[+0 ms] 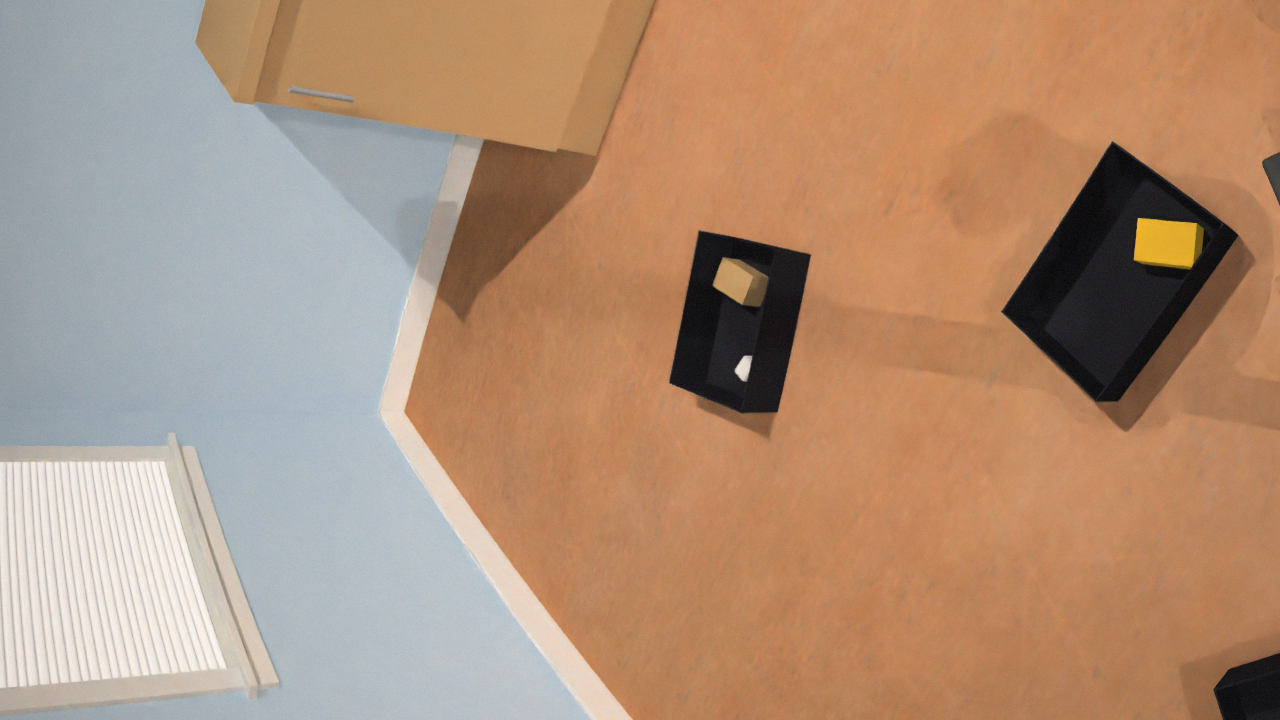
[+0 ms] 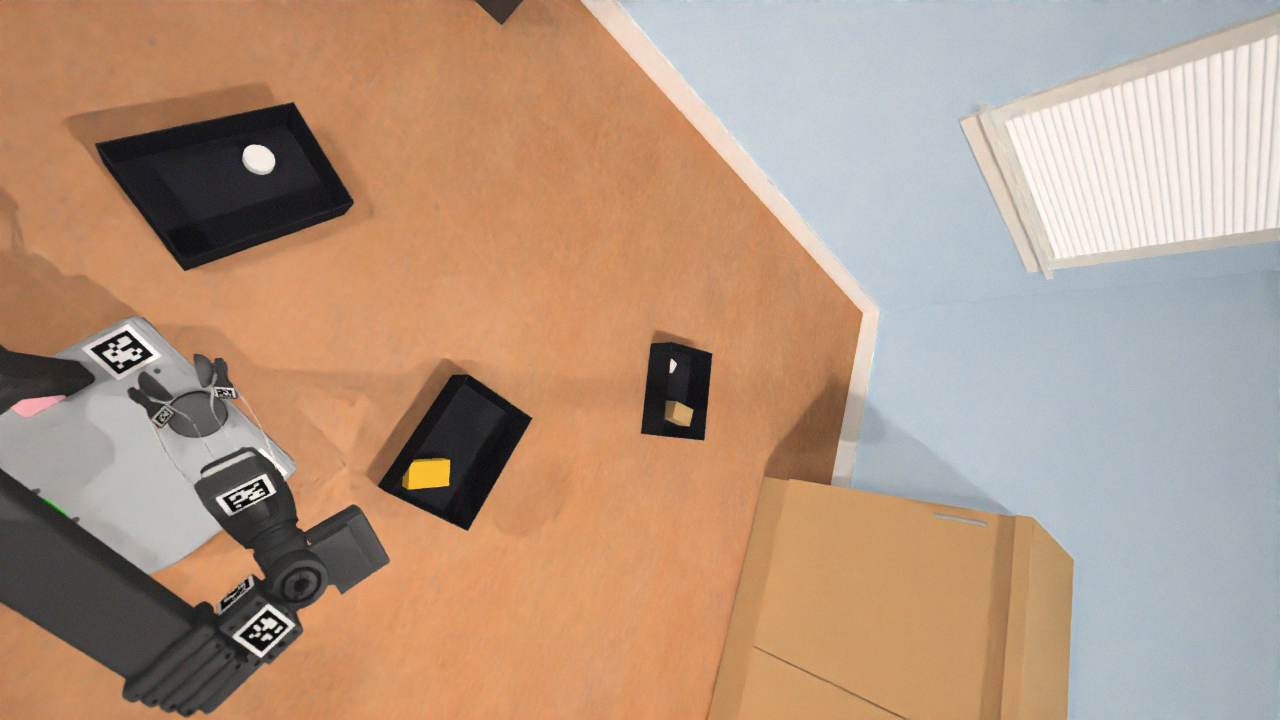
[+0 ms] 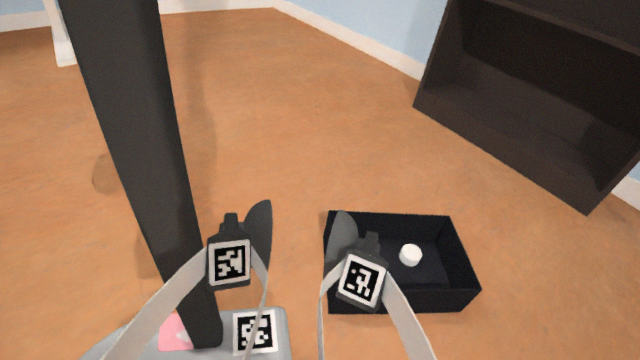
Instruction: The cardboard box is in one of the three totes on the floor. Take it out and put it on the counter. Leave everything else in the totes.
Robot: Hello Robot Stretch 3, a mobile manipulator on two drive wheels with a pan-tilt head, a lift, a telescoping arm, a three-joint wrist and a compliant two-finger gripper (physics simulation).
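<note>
The tan cardboard box lies in the small black tote near the wall corner, at the end nearer the tan cabinet. A small white item lies at its other end. The middle tote holds a yellow block. The third tote holds a round white item. My gripper is open and empty above my base, away from the cardboard box.
A tan cabinet with a handle stands by the wall beyond the small tote; whether it is the counter I cannot tell. A dark shelf unit stands behind the third tote. My mast and base show. A white leg stands far left.
</note>
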